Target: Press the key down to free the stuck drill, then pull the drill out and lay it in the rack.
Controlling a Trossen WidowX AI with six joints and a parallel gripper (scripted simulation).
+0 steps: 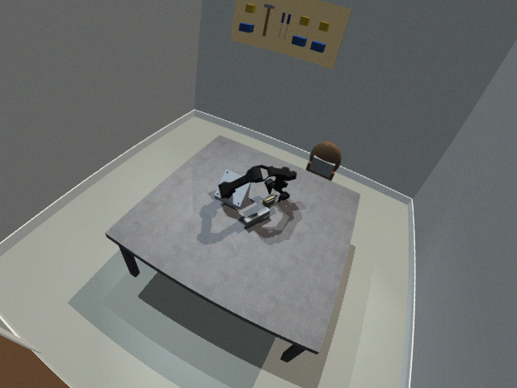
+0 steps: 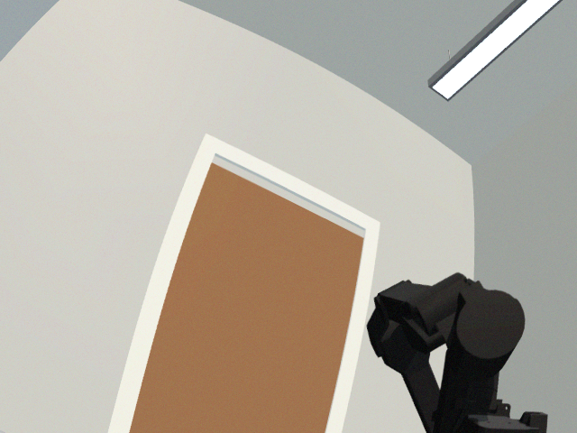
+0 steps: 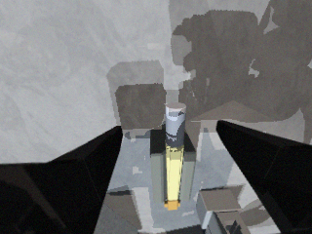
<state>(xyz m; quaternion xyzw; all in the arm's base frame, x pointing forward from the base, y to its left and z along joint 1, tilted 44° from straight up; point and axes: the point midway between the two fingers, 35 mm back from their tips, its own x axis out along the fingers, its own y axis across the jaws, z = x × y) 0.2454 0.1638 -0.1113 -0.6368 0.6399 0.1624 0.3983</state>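
Now: the drill 10 mm behind my gripper tip, 30 mm to the right of it and 20 mm above it. Round my gripper tip: grey fixture block: 10 mm ahead, 230 mm to the right, 20 mm above; rack: 10 mm behind, 50 mm to the right; blue key: 250 mm to the right, 30 mm above.
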